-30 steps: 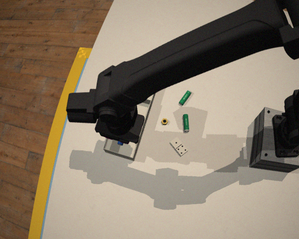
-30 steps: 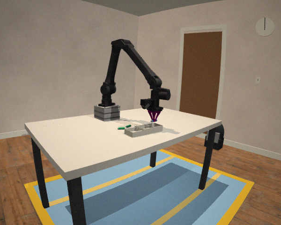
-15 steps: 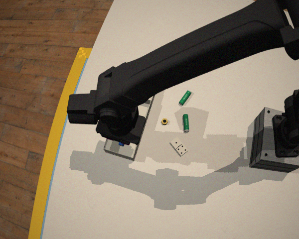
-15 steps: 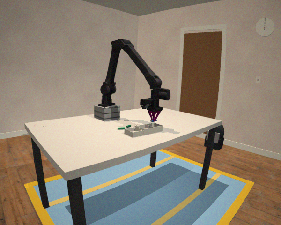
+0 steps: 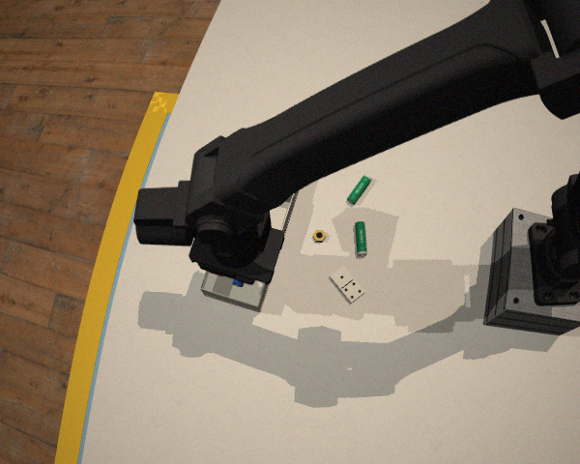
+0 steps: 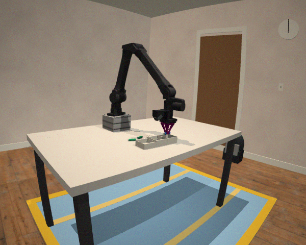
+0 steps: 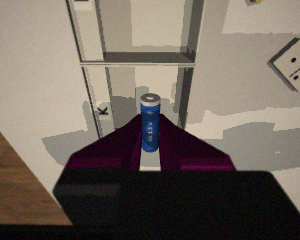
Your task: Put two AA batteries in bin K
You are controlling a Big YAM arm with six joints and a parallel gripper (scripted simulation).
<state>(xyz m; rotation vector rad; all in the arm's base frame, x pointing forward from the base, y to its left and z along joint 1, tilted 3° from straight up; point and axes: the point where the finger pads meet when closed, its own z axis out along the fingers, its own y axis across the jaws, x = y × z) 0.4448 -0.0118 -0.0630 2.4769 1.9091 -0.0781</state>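
My hand is 10 cm past the brass hex nut, 6 cm to the left of it and 5 cm above it. The rest, counted from my hand: white domino 14 cm behind, 1 cm to the left, 5 cm below; bin 1 cm behind, 8 cm to the right, 4 cm below; blue AA battery right at my hand.
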